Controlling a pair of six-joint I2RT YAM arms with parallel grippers.
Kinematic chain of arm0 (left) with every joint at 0, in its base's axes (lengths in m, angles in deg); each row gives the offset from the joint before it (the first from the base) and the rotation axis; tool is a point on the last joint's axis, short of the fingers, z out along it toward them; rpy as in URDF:
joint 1: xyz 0 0 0.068 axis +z
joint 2: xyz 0.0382 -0.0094 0.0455 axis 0.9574 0.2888 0
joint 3: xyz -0.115 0.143 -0.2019 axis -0.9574 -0.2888 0
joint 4: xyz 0.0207 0.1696 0.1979 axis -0.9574 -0.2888 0
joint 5: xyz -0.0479 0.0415 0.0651 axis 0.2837 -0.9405 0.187
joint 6: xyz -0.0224 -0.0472 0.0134 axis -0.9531 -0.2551 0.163
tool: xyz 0 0 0 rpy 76.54 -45.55 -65.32
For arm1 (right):
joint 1: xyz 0 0 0.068 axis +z
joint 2: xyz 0.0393 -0.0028 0.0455 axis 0.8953 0.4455 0
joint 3: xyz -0.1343 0.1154 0.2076 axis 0.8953 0.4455 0
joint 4: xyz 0.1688 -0.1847 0.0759 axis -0.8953 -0.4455 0
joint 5: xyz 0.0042 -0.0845 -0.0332 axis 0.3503 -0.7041 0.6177
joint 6: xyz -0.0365 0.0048 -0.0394 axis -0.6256 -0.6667 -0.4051
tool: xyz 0 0 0 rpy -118.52 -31.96 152.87
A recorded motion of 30 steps. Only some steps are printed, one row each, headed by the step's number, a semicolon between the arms.
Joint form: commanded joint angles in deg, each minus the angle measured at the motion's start. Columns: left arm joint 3, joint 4, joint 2, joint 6, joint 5, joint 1; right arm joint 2, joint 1, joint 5, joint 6, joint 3, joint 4.
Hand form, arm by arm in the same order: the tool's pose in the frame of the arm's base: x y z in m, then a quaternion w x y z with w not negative. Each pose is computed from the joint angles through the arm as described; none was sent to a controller.
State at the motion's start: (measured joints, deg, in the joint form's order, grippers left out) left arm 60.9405 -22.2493 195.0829 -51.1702 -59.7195 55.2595; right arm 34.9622 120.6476 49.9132 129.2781 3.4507 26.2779
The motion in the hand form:
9: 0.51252 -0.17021 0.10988 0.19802 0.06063 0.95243 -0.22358; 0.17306 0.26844 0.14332 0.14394 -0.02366 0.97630 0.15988
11: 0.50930 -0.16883 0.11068 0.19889 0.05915 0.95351 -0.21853; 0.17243 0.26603 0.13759 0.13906 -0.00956 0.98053 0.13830
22: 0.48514 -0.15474 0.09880 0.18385 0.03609 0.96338 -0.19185; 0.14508 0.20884 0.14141 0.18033 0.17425 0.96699 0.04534
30: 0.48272 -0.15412 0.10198 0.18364 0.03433 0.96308 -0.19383; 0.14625 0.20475 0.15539 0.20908 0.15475 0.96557 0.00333
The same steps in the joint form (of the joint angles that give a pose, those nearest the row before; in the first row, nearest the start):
9: -5.29 2.02 1.49 0.81 -1.66 0.82; 11.63 0.47 5.65 2.65 -1.03 9.20
11: -7.05 2.63 0.44 0.81 -2.27 0.82; 12.51 0.47 4.43 4.14 -1.04 7.62
22: -19.09 6.76 -4.84 -0.33 -5.09 1.34; 1.90 0.47 -8.04 24.62 8.45 -2.58
30: -19.98 6.85 -5.72 -0.60 -4.91 1.34; 0.64 0.38 -12.80 22.26 6.00 -8.91

